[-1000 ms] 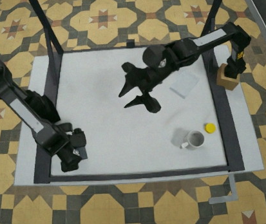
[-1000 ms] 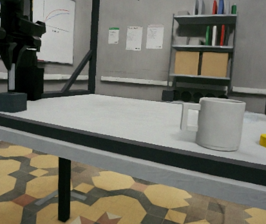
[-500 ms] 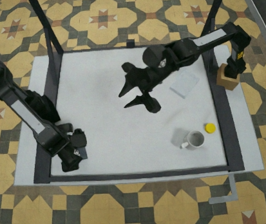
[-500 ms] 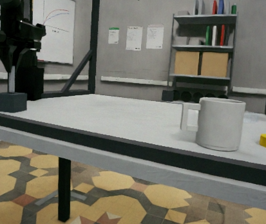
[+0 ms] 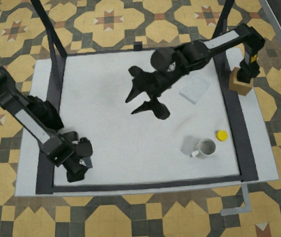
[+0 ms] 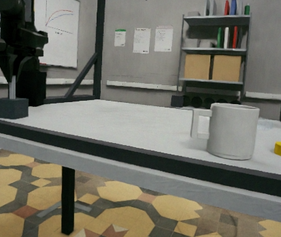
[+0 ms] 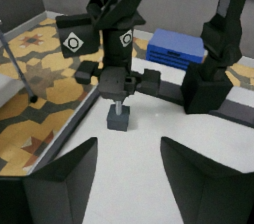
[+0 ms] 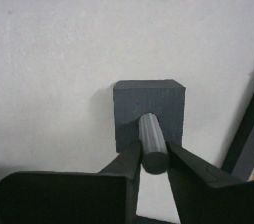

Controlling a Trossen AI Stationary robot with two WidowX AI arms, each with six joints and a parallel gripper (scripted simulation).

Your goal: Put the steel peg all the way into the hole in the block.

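My right gripper is now 50 mm above the steel peg. Round my right hand: yellow disc 650 mm to the left, 120 mm below, 10 mm ahead; dark block 90 mm below; white mug 530 mm to the left, 90 mm below, 60 mm ahead.
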